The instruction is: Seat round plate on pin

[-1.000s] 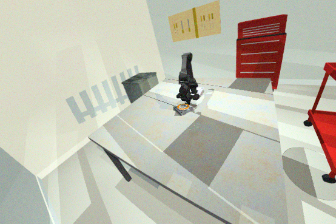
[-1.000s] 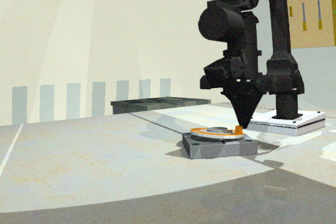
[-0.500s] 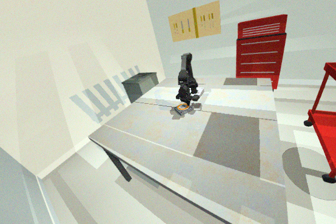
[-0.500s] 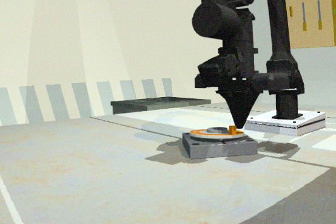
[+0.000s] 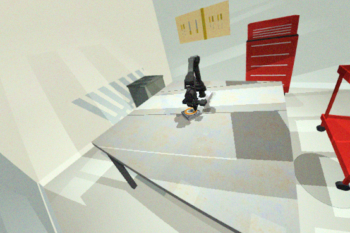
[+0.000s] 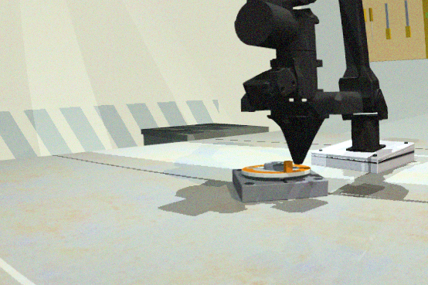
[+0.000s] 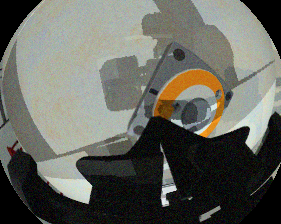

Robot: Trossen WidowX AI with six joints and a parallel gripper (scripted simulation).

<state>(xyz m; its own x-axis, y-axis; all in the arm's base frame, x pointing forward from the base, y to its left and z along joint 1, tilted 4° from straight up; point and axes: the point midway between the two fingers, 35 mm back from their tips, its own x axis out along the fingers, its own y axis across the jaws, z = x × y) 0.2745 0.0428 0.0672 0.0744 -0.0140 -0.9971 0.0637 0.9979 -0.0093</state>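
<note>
The grey square base lies 50 mm to the right of my gripper tip, 20 mm below it and 10 mm behind it.
</note>
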